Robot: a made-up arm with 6 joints.
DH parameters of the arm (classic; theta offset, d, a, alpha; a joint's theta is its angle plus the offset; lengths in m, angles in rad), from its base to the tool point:
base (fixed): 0.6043 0 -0.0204 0
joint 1: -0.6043 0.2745 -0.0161 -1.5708
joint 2: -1.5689 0 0.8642 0
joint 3: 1.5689 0.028 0 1.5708
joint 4: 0 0.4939 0.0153 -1.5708
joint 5: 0 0.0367 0.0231 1.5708
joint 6: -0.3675 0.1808 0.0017 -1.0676
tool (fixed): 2.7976 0.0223 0 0
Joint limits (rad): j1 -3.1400..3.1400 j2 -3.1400..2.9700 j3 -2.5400..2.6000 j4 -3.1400..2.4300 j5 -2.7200..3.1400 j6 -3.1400..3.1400
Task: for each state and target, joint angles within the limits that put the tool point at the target. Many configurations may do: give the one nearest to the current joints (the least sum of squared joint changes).
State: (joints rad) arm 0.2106 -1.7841 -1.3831 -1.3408 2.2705 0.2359
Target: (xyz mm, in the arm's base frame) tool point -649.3 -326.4 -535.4
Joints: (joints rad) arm 0.3066 -2.1154 -1.4239 -1.3551 2.2105 0.2420
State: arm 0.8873 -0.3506 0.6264 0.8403 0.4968 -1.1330
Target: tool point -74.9 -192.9 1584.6
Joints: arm 1.7208 -0.5638 0.8349 0.1534 0.5155 -1.2272
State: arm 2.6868 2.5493 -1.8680 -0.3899 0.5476 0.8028
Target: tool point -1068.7 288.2 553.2
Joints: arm 2.8325 1.9411 -1.6714 -0.3720 0.5142 0.8023
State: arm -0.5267 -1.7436 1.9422 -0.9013 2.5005 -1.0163
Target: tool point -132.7 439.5 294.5
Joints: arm -1.3505 -1.7157 2.5125 -0.4464 1.9085 -0.9518
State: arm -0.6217 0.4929 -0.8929 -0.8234 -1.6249 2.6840
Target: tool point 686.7 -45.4 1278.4
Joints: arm -0.3110 0.9354 -0.7579 -0.9181 -1.6587 2.6731
